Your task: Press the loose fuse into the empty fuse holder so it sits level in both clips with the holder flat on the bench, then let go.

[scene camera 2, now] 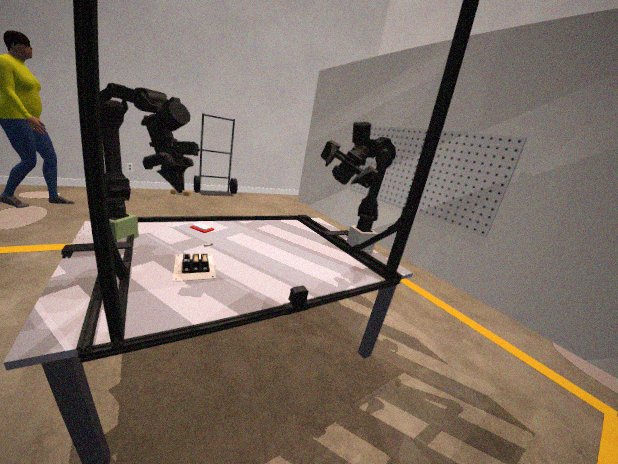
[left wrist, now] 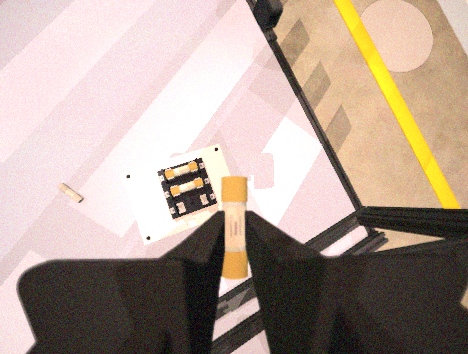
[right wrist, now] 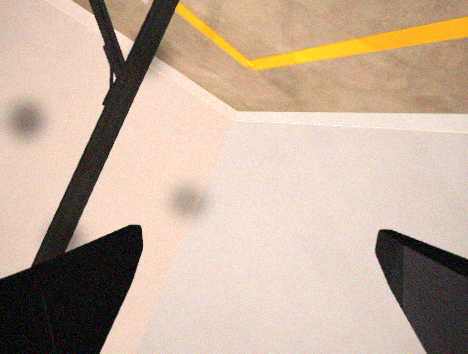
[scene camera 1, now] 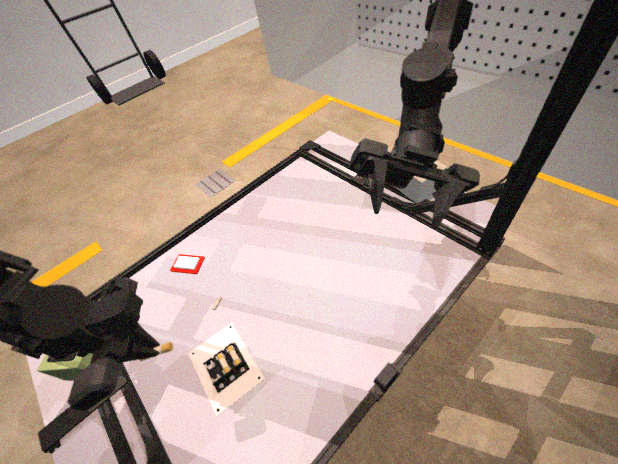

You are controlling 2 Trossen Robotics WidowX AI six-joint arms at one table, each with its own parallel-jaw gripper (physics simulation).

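Frame: origin at the left arm's base, x ahead, y left, z up, level; metres.
Seen in the pictures: left gripper, fingertip midpoint: (scene camera 2: 181, 192) (left wrist: 234, 218) (scene camera 1: 157, 350); right gripper, fingertip midpoint: (scene camera 2: 339, 173) (right wrist: 259, 238) (scene camera 1: 406, 221); left arm's base at its link origin: (scene camera 2: 115, 216) (scene camera 1: 67, 347); right arm's base at its link origin: (scene camera 2: 363, 229).
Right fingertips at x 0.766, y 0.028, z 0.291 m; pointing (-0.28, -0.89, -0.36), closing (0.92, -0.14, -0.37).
Note:
Offsets run from my right fingertips to a thing's top centre.
My left gripper (scene camera 1: 160, 348) (scene camera 2: 179, 191) (left wrist: 234, 218) is shut on an orange-capped fuse {dy -0.118, dx -0.422, dz -0.116 m} (scene camera 1: 167, 347) (scene camera 2: 187, 193) (left wrist: 235, 191), gripped around its pale middle, high above the bench. The black fuse holder {dy -0.071, dx -0.405, dz -0.343 m} (scene camera 2: 195, 270) (left wrist: 189, 196) sits on a cream plate (scene camera 1: 220, 401) (scene camera 2: 177, 273) (left wrist: 140, 200), which lies on the bench. Two of its bays hold fuses. The third bay, at the left in scene camera 1 and lowest in the left wrist view, shows bare clips. The held fuse is to the side of the holder in the left wrist view. My right gripper (scene camera 1: 406, 218) (right wrist: 259, 238) is open and empty, far from the holder.
A small pale, dark-ended cylinder {dy +0.093, dx -0.452, dz -0.368 m} (scene camera 1: 217, 303) (scene camera 2: 208, 245) (left wrist: 70, 193) lies near the plate. A red-and-white flat item {dy +0.236, dx -0.571, dz -0.364 m} (scene camera 1: 187, 263) (scene camera 2: 202, 229) lies farther back. A green block (scene camera 1: 62, 369) (scene camera 2: 123, 227) is by the left arm's base. A black frame (scene camera 1: 210, 215) edges the bench.

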